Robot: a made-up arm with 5 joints. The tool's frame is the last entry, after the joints.
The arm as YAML. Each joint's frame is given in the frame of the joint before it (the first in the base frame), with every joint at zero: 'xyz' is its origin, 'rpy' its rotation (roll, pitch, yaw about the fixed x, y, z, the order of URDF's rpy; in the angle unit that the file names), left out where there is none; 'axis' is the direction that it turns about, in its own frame. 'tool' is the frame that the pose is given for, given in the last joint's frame.
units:
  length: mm
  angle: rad
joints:
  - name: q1
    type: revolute
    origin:
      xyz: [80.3, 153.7, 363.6]
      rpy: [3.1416, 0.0, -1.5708]
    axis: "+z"
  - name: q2
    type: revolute
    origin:
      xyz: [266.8, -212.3, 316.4]
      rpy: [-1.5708, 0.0, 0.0]
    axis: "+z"
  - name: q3
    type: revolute
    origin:
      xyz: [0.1, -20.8, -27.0]
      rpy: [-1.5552, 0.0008, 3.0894]
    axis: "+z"
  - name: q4
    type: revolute
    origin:
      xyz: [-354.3, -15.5, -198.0]
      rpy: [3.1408, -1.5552, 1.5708]
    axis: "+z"
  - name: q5
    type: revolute
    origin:
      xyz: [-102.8, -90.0, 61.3]
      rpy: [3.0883, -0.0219, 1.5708]
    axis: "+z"
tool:
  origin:
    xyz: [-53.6, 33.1, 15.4]
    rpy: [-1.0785, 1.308, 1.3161]
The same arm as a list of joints. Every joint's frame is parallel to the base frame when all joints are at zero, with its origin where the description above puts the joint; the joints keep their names.
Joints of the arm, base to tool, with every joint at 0 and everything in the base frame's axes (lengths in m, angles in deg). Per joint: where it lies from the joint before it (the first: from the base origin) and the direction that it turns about. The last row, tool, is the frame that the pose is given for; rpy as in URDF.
q1: xyz 0.0803 0.1537 0.3636 axis 0 0 -1
q2: xyz 0.2123 -0.2668 -0.3164 axis -1 0 0
q3: xyz 0.027 -0.0001 -0.0208 axis -0.0156 0.052201 -0.998515
q4: xyz -0.0127 -0.3641 0.1795 axis 1 0 0
q5: xyz 0.0613 -0.0952 0.098 axis -0.998339 0.024601 -0.052102
tool: xyz -0.0148 -0.0514 -0.0366 rpy 136.13 11.36 3.18

